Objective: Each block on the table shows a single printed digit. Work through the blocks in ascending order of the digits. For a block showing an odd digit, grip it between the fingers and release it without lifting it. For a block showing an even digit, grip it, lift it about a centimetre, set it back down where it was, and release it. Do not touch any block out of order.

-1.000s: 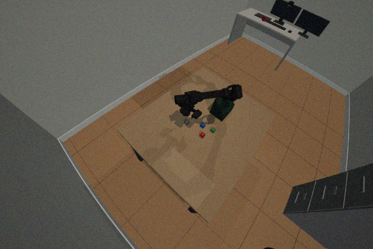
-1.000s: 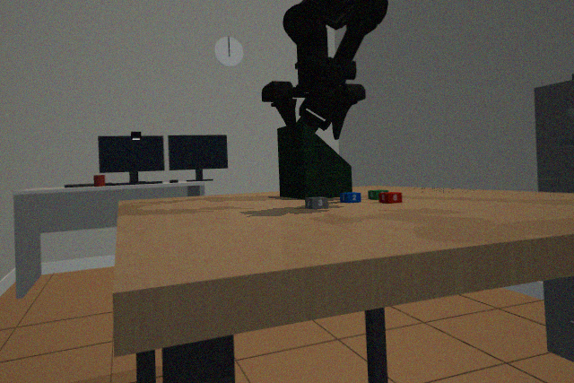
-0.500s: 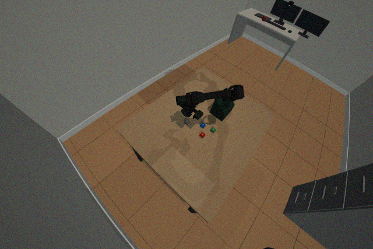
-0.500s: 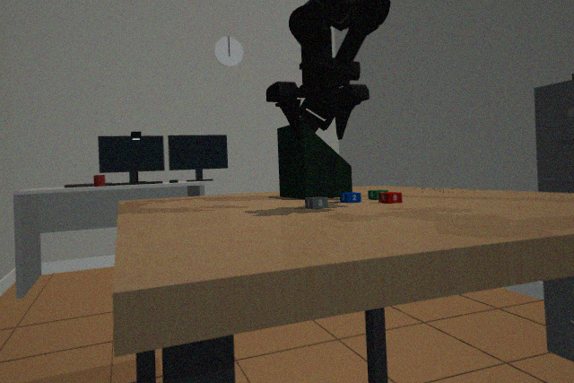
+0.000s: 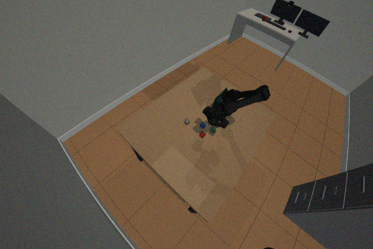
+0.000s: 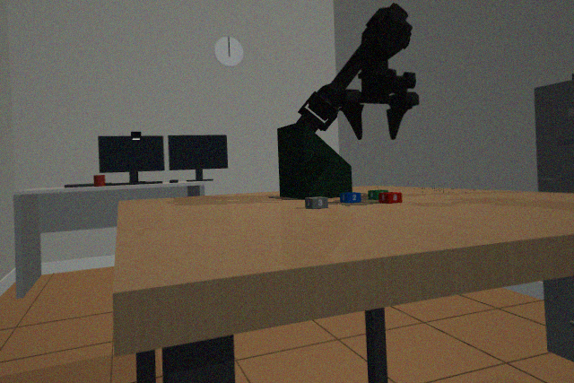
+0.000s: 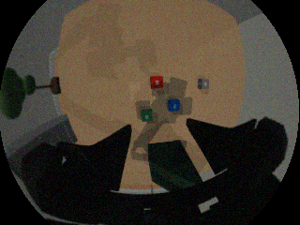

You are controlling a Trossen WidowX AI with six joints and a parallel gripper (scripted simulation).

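Right now my gripper tip is 3 cm past the green block, 2 cm to the right of it and 12 cm above it. From my gripper tip the other things lie so: red block: 6 cm ahead, 2 cm to the right, 12 cm below; grey block: 4 cm ahead, 18 cm to the right, 12 cm below; blue block: 1 cm behind, 7 cm to the right, 12 cm below.
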